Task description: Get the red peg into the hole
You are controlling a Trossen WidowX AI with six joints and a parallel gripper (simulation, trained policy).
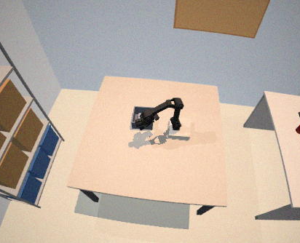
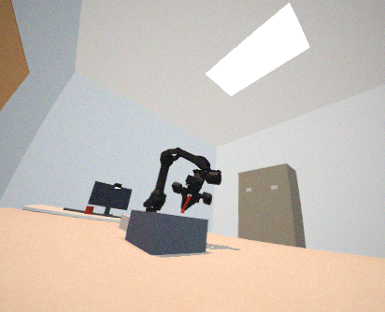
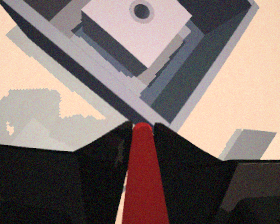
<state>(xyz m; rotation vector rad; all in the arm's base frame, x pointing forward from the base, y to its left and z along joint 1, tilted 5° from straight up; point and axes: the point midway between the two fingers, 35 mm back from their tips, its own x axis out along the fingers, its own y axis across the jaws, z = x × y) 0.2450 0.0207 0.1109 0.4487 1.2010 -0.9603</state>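
Right now the red peg is 2 cm to the left of my gripper tip and 2 cm above it. The rest, counted from my gripper tip: dark blue box (11 cm to the right, 10 cm below, 6 cm ahead); then pale plate (11 cm to the right, 8 cm below, 6 cm ahead).
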